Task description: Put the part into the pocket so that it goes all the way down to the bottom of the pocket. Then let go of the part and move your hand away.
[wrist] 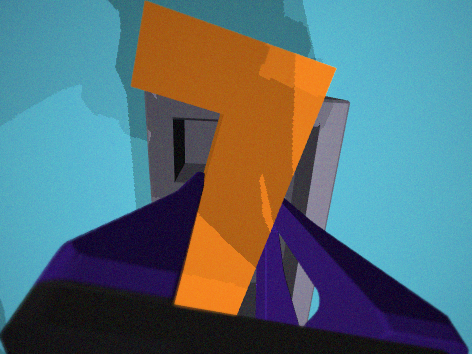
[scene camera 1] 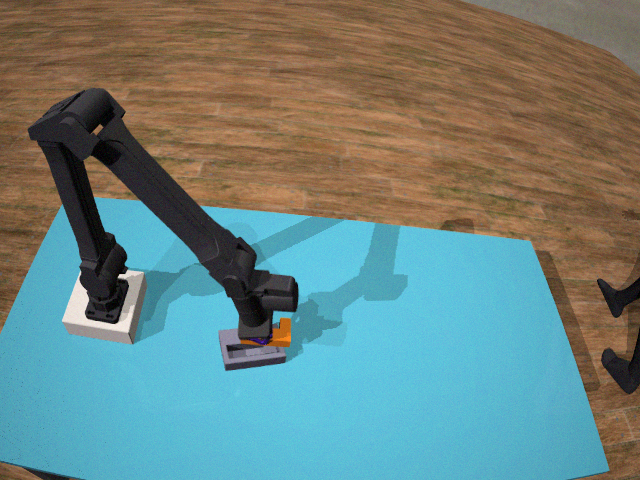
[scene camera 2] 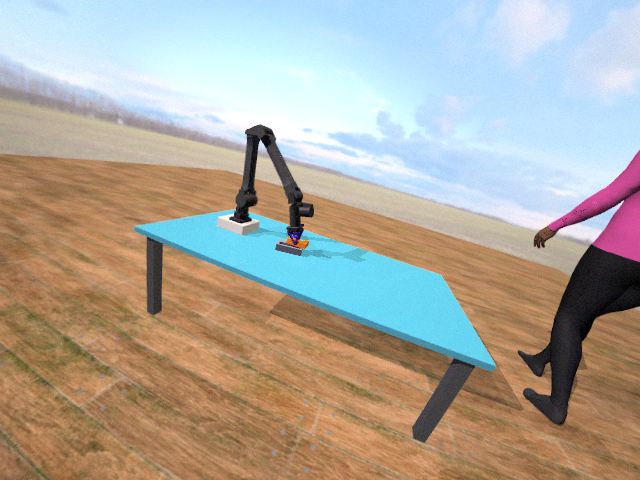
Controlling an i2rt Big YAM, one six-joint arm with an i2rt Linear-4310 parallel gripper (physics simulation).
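Places are measured from the arm's base along level axes (x right, y back, z down), in millimetres.
Where they show: gripper, fingertip midpoint: (wrist: 233,192) (scene camera 1: 263,337) (scene camera 2: 296,243); arm's base at its link origin: (scene camera 1: 107,301) (scene camera 2: 240,220).
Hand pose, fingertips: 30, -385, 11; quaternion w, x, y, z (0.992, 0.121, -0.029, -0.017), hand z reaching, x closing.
Observation:
Things, the pixels of their top centre, and the offset from my fingertips, as dx, dy, dz. Level surfaces: height alone.
- orange L-shaped part at its top centre: (wrist: 198,198) (scene camera 1: 266,327) (scene camera 2: 298,239) -15, -3, -23
- grey block with the pocket, top centre: (wrist: 239,235) (scene camera 1: 251,343) (scene camera 2: 290,244) +12, +26, +10
- blue table at its surface level: dz +46
The orange L-shaped part (scene camera 1: 281,338) (scene camera 2: 301,242) (wrist: 250,125) is held above the grey block with the pocket (scene camera 1: 254,362) (scene camera 2: 288,249) (wrist: 332,145). My gripper (scene camera 2: 295,241) (wrist: 233,192) has purple fingers and is shut on the long arm of the part. In the wrist view the part is turned relative to the L-shaped pocket, and its short arm reaches past the block's far edge. Pocket openings show on both sides of the part. The rest of the pocket is hidden under the part and fingers. The exact height of the part above the block is hard to tell.
The blue table (scene camera 1: 413,361) (scene camera 2: 361,289) carries the block and the arm's white base (scene camera 1: 98,330) (scene camera 2: 237,225). A person (scene camera 2: 568,310) in a pink top and black trousers is beyond the table's right end.

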